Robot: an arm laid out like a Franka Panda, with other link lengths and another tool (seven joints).
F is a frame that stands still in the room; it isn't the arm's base.
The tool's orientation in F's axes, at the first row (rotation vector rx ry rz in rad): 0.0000 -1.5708 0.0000
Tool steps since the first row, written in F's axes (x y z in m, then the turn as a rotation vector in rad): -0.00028 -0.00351 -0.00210 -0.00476 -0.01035 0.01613; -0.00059 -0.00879 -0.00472 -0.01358 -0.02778 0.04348; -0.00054 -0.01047 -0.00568 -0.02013 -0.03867 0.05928; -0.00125 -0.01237 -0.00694 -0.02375 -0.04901 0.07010; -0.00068 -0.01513 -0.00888 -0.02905 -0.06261 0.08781; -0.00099 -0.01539 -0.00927 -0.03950 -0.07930 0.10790; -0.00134 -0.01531 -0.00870 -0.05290 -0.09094 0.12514
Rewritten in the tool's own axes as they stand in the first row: -0.00210 -0.00351 0.00028 0.01613 -0.01035 0.00476; -0.00472 -0.00879 0.00059 0.04348 -0.02778 0.01358; -0.00568 -0.01047 0.00054 0.05928 -0.03867 0.02013; -0.00694 -0.01237 0.00125 0.07010 -0.04901 0.02375; -0.00888 -0.01513 0.00068 0.08781 -0.06261 0.02905; -0.00927 -0.01539 0.00099 0.10790 -0.07930 0.03950; -0.00870 -0.01531 0.00134 0.12514 -0.09094 0.05290
